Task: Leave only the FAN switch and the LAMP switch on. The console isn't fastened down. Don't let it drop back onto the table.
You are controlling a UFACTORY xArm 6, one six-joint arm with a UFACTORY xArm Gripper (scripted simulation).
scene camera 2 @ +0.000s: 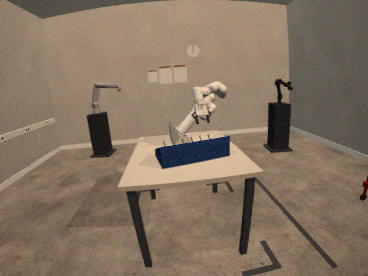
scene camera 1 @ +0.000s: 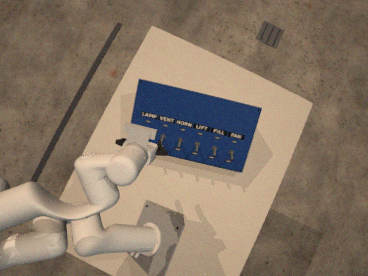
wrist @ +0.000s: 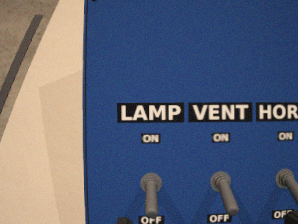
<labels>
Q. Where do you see a blue console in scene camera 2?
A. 193, 152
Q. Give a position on a blue console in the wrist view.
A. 184, 106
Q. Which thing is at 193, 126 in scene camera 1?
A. A blue console.
</labels>
